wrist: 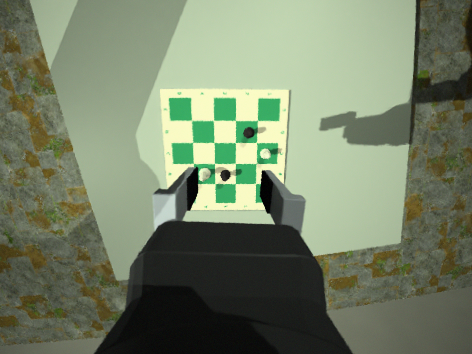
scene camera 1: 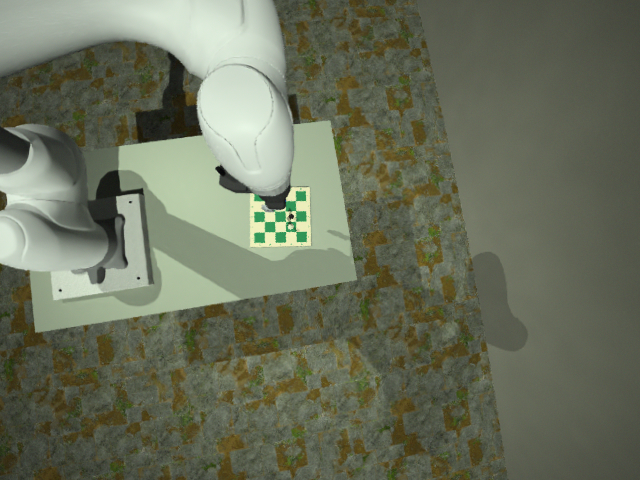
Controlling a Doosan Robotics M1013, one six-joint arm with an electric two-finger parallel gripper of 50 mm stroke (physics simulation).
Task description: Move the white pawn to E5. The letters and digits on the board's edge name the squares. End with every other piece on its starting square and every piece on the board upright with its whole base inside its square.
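Observation:
The green and cream board lies on the pale table. Two white pieces stand on it: one beside the left finger in the wrist view, the other near the board's right edge there. I cannot tell which is the pawn. A black piece is in the square beside the first white piece. Another black piece stands diagonally next to the second. All look upright. The edge letters are too small to read. My gripper is open and empty above the board; in scene camera 1 the arm hides part of the board.
The pale table carries the arm's white base plate at its left in scene camera 1. The arm's shadow crosses the table. Patterned stone-like floor surrounds the table.

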